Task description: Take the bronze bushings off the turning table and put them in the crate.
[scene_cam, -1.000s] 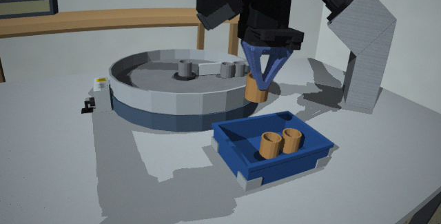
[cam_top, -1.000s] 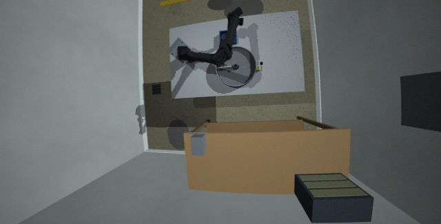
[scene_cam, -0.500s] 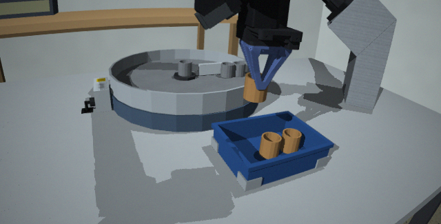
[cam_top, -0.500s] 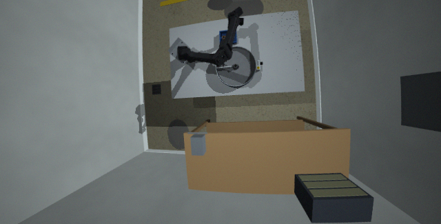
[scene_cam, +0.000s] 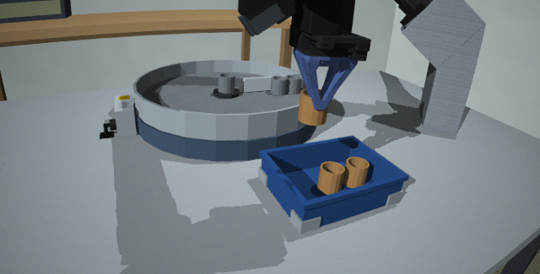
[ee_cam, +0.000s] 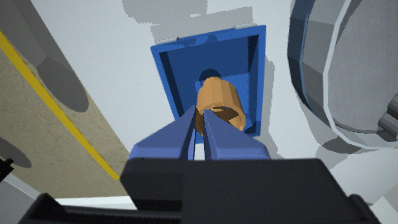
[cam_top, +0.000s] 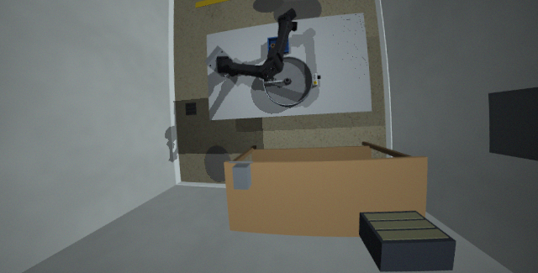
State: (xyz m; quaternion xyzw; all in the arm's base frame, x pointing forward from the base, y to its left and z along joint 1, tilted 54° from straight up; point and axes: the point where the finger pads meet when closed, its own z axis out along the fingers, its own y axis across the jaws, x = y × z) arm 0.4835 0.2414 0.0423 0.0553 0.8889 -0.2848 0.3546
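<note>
Now: hand 6 cm past the crate and 14 cm above it. Round my hand: turning table (6 cm behind, 35 cm to the right, 11 cm below).
</note>
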